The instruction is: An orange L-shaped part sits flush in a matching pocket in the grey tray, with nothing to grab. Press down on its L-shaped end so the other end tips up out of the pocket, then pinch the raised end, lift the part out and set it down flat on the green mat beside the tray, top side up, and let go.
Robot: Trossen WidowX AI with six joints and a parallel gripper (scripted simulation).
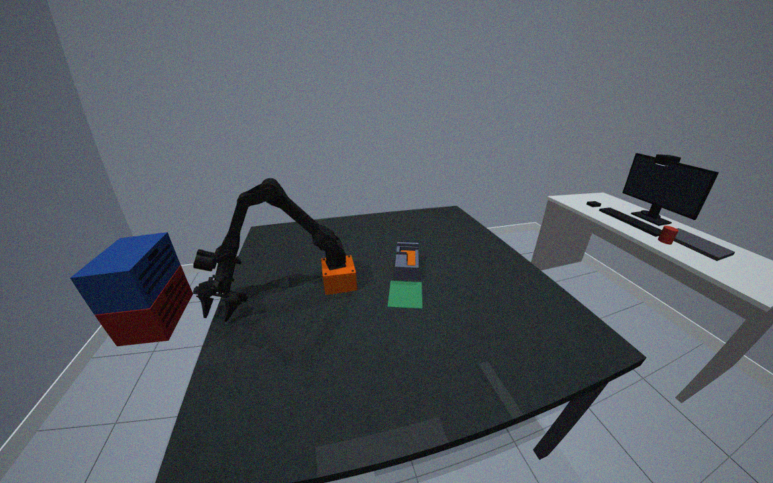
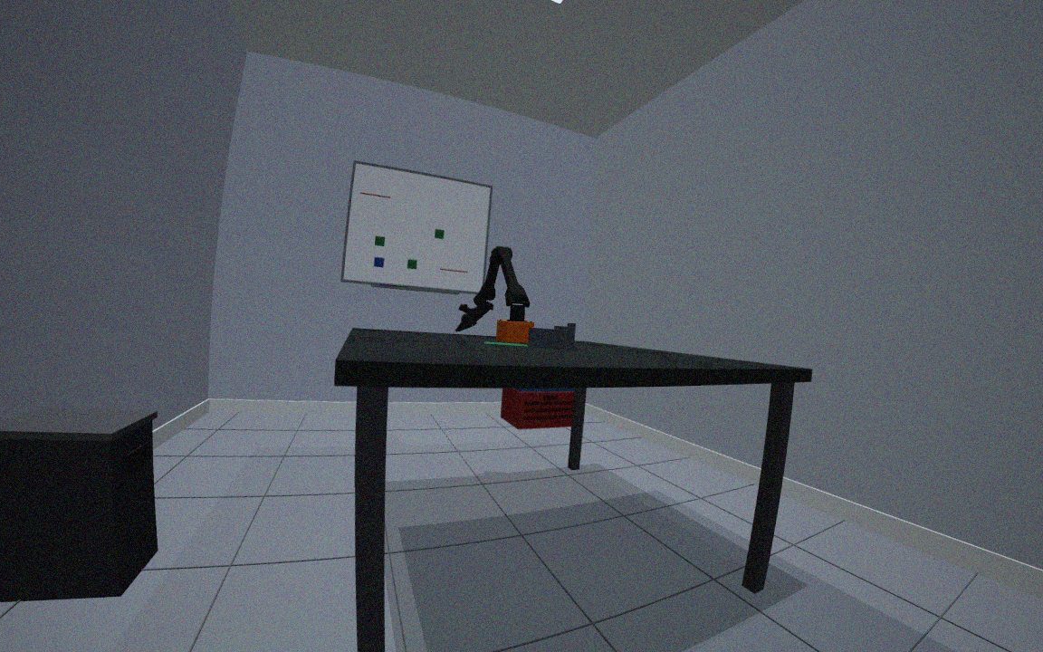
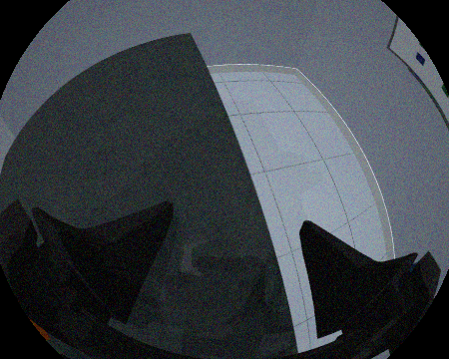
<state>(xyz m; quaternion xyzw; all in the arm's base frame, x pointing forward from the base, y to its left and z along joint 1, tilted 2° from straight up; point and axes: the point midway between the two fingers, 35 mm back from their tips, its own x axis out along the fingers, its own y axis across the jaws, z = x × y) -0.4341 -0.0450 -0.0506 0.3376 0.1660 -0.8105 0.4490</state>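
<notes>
Now: the orange L-shaped part 740 mm ahead of my gripper tip, 40 mm to the left of it and 30 mm above it. Also, from my gripper tip: green mat: 650 mm ahead, 110 mm to the right, 30 mm below.
</notes>
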